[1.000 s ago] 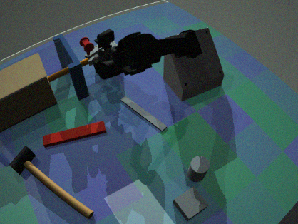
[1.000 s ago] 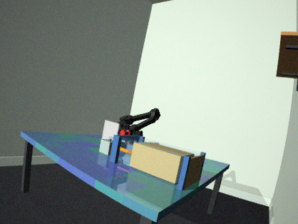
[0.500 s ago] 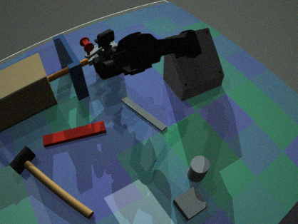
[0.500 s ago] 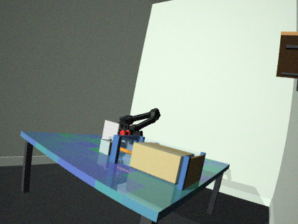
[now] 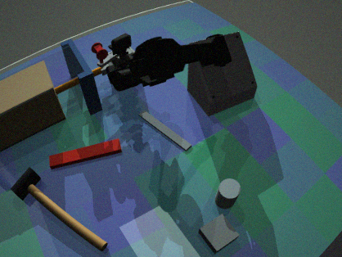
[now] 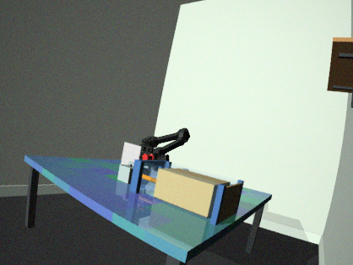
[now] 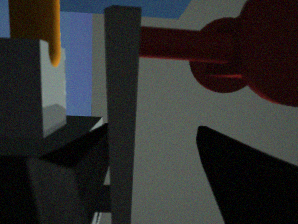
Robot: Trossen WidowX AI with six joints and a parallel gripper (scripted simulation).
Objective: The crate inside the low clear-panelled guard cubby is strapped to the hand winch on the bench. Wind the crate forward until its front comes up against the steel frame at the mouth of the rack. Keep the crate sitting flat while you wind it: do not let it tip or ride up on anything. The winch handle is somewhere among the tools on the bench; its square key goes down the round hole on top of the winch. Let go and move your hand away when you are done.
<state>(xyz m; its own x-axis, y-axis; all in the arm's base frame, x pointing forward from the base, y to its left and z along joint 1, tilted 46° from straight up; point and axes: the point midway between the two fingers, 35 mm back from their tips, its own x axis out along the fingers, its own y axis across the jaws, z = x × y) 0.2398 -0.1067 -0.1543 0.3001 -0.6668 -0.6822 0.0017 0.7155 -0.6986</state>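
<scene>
Right now the crank handle is 1 cm to the left of my gripper tip, 1 cm below it and 1 cm ahead of it. Also, from my gripper tip: grey flat bar: 30 cm to the left, 13 cm below, 5 cm behind; red knob: 4 cm ahead, 3 cm to the left, 2 cm above; grey winch: 10 cm below, 6 cm behind, 2 cm to the right.
</scene>
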